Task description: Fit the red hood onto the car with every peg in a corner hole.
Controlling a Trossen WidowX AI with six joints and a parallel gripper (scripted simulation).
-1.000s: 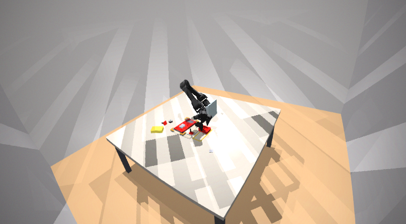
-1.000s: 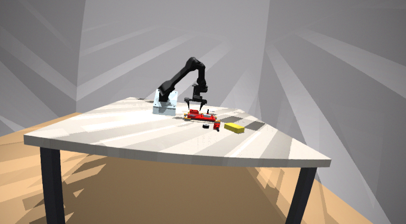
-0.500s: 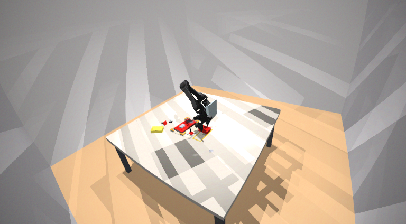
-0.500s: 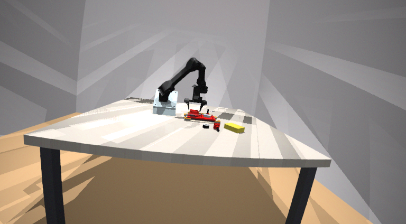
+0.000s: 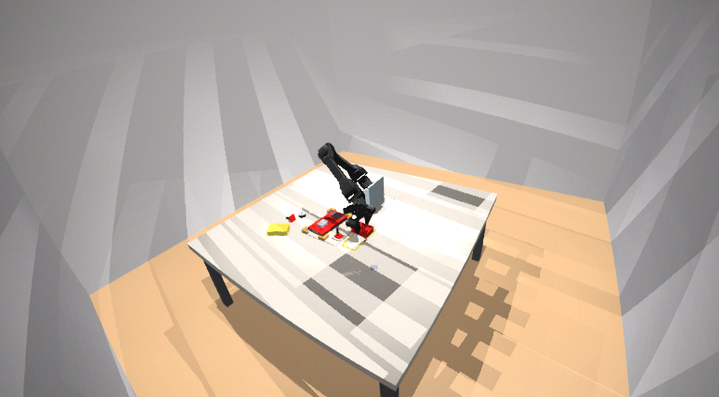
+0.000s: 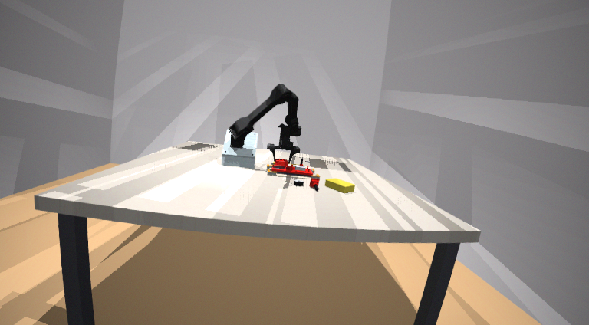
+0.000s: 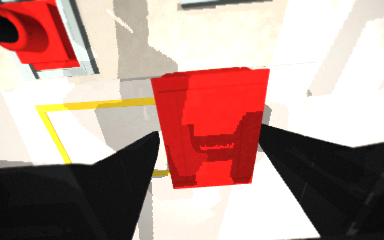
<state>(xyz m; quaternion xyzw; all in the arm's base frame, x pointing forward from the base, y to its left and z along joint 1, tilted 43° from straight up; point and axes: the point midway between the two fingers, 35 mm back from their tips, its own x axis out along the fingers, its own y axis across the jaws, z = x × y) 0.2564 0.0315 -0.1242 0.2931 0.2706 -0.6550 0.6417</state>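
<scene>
The red hood lies 10 mm above my gripper tip. The rest, counted from my gripper tip: yellow block (400 mm to the right, 210 mm ahead); wheel (390 mm to the right, 30 mm ahead).
</scene>
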